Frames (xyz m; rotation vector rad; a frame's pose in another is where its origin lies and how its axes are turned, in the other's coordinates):
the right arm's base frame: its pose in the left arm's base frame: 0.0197 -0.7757 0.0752 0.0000 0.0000 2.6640
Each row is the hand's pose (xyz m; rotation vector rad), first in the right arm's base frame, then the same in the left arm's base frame.
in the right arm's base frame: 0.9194 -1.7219 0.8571 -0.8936 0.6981 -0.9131
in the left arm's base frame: -0.0054 1.1761 0.9323 -0.9495 -0.7504 1.4636
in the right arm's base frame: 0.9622 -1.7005 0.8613 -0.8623 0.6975 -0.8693
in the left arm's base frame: -0.0532 1.1768 0.9365 -0.9518 -0.7264 1.5167
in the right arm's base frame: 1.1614 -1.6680 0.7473 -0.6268 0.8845 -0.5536
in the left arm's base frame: -0.2451 1.2395 0.8225 -1.1720 -0.4650 1.8216
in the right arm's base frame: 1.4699 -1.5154 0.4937 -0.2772 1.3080 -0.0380
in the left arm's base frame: -0.5892 1.2458 0.5689 -1.7293 0.0518 2.1162
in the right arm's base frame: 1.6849 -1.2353 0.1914 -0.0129 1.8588 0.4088
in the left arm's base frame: -0.9089 1.0958 0.2666 2.3825 -0.5625 -1.8629
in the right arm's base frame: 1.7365 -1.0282 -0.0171 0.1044 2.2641 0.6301
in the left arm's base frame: -1.0499 0.9356 0.0581 2.4532 -0.7184 -1.2415
